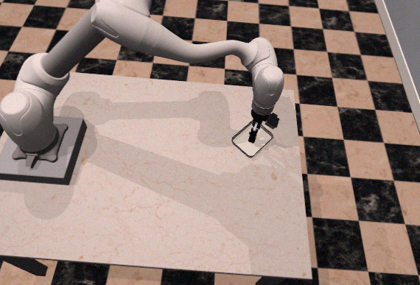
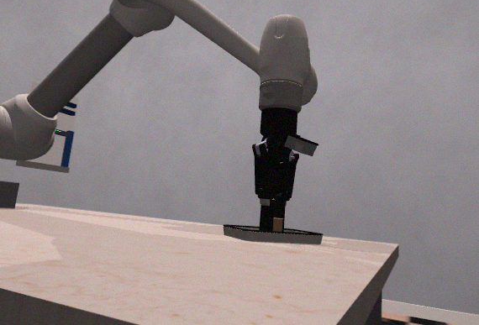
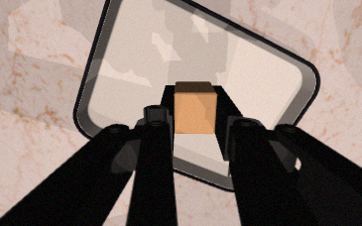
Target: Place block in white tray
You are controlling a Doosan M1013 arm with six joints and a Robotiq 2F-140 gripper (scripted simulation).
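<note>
Now: hand 2 cm above the block. The rest, counted from my hand: white tray: 3 cm below.
</note>
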